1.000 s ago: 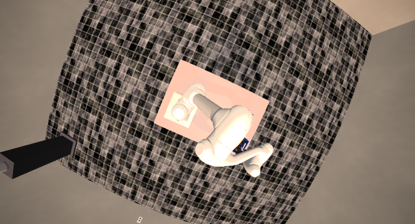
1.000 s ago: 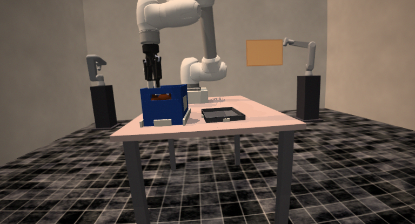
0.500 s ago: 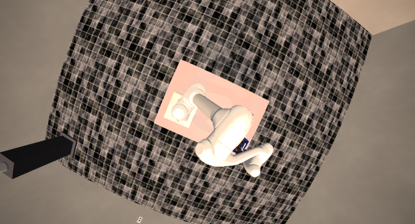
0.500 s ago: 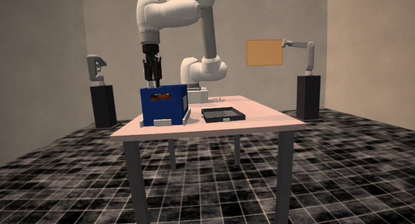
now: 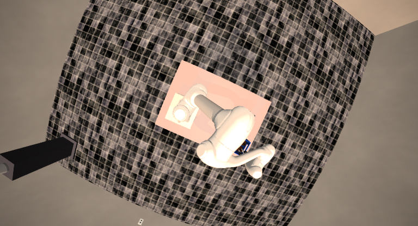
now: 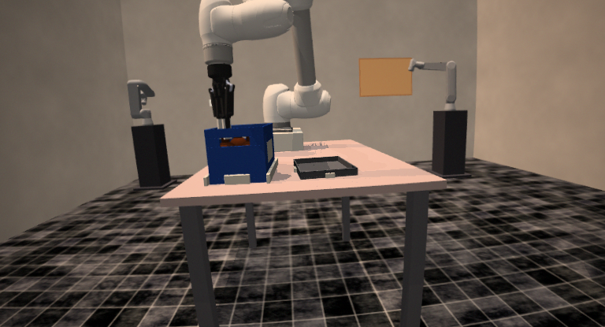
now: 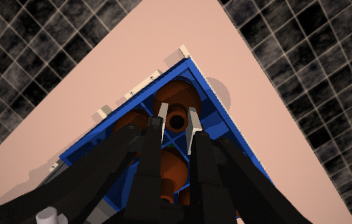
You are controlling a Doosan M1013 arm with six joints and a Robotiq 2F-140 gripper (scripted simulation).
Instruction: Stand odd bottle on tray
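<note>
My hand is 9 cm past the blue crate, 4 cm to the right of it and 9 cm above it. The rest, counted from my hand: dark tray 9 cm behind, 32 cm to the left, 16 cm below; then bottle 18 cm behind, 9 cm to the left, 9 cm below.
</note>
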